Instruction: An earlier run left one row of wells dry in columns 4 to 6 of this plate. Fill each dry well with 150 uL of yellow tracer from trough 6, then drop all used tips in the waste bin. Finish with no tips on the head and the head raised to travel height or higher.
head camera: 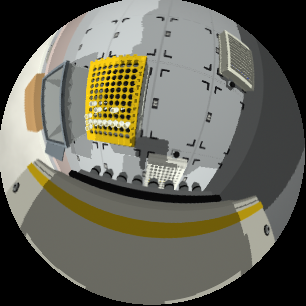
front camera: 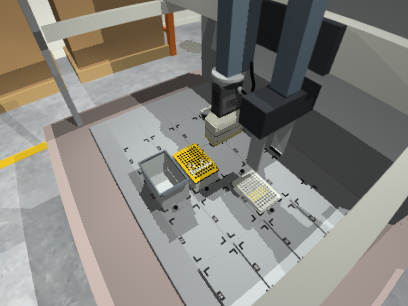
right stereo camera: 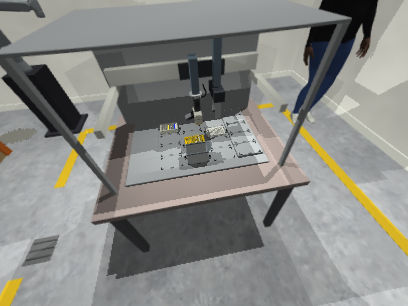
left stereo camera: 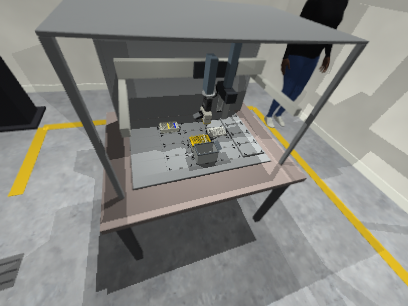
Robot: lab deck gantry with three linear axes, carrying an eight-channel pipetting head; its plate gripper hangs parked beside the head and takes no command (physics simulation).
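Observation:
The pipetting head (front camera: 223,129) (left stereo camera: 206,117) (right stereo camera: 198,117) hangs behind the yellow tip rack (front camera: 188,159) (head camera: 142,85) (left stereo camera: 200,140) (right stereo camera: 194,139). Its dark nozzles (head camera: 137,180) show no tips in the head view. Several white tips (head camera: 107,123) stand in the rack. The white well plate (front camera: 241,192) (head camera: 154,160) (left stereo camera: 216,131) (right stereo camera: 216,131) has yellow wells near its middle; single dry wells cannot be told. The trough rack (head camera: 223,52) (left stereo camera: 162,128) (right stereo camera: 163,128) is at the far left in the stereo views; trough 6 cannot be singled out. The parked gripper (front camera: 265,161) is open, its fingers apart and empty.
The grey waste bin (front camera: 175,196) (head camera: 66,100) (left stereo camera: 205,155) (right stereo camera: 198,153) stands beside the tip rack, toward the table's front edge. The gripper's black body (front camera: 262,114) hangs beside the head. A person (left stereo camera: 297,70) (right stereo camera: 327,60) stands behind the table at the right.

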